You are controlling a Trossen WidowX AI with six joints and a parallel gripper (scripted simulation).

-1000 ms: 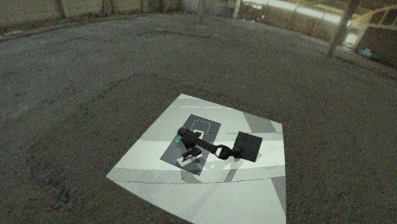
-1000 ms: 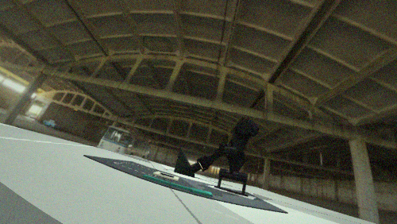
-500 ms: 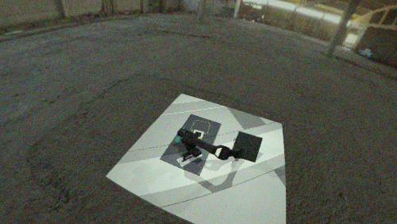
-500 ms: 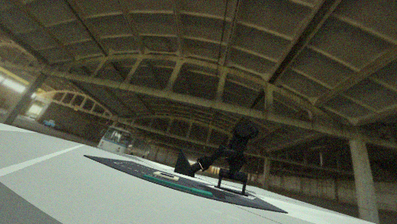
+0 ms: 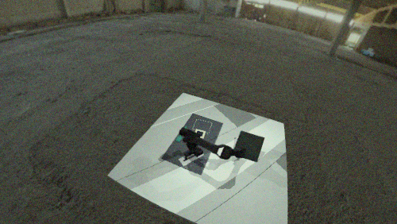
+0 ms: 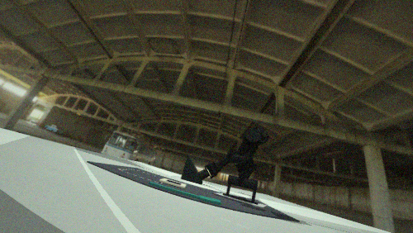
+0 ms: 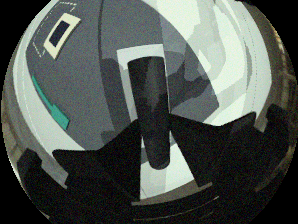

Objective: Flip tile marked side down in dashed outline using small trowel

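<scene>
Right now my gripper tip is 1 cm past the small trowel, 2 cm to the left of it and 3 cm above it. From my gripper tip the other things lie so: light tile (4 cm ahead, 27 cm to the right, 6 cm below); dark mat (5 cm ahead, 20 cm to the right, 8 cm below); teal strip (18 cm ahead, 17 cm to the right, 6 cm below).
</scene>
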